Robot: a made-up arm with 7 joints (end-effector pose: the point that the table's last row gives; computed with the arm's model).
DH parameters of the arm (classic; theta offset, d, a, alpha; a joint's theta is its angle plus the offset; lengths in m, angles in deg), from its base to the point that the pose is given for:
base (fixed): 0 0 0 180
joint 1: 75.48 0 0.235 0
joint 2: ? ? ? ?
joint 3: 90 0.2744 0.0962 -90
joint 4: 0 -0.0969 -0.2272 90
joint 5: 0 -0.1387 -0.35 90
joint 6: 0 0.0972 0.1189 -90
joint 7: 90 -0.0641 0.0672 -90
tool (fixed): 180 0.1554 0 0
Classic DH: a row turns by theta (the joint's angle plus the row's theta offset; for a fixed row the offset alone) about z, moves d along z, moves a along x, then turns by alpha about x.
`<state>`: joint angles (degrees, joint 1 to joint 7).
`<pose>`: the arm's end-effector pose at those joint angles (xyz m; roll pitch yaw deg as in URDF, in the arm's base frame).
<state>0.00 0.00 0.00 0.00 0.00 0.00 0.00</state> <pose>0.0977 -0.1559 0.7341 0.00 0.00 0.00</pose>
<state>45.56 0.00 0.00 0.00 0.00 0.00 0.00</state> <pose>-0.0429 -0.1789 0.7341 0.00 0.00 -45.56</pose>
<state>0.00 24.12 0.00 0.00 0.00 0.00 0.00</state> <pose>0.1236 -0.1780 0.7341 0.00 0.00 -24.12</pose>
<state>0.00 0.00 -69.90 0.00 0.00 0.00 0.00</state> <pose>-0.4716 -0.1559 0.5136 0.00 -69.90 0.00</pose>
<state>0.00 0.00 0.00 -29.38 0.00 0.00 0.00</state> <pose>0.0977 -0.4309 0.5557 29.38 0.00 0.00</pose>
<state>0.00 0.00 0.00 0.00 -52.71 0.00 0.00</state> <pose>-0.2216 -0.1559 0.6056 0.00 -52.71 0.00</pose>
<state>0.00 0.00 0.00 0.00 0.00 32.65 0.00</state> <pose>0.0977 -0.1655 0.6938 32.65 0.00 0.00</pose>
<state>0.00 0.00 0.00 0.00 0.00 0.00 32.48</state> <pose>0.1917 -0.1559 0.7459 0.00 32.48 0.00</pose>
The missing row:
joint 2: -75.48 -0.2166 -0.0881 90
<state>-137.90 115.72 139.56 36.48 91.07 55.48 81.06</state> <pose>-0.3019 0.1938 -0.0099 -28.12 -55.28 108.28</pose>
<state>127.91 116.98 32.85 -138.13 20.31 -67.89 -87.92</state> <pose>-0.1920 -0.2889 -0.4909 72.12 -12.54 45.25</pose>
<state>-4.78 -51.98 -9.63 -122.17 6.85 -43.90 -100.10</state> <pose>0.0883 -0.1116 -0.3895 105.51 -10.02 -40.26</pose>
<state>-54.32 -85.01 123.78 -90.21 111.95 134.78 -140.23</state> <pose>0.3265 -0.5470 -0.2416 -170.36 -21.27 30.06</pose>
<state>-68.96 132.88 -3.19 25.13 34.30 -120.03 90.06</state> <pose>0.7182 -0.2786 0.6142 -135.07 -49.20 -132.43</pose>
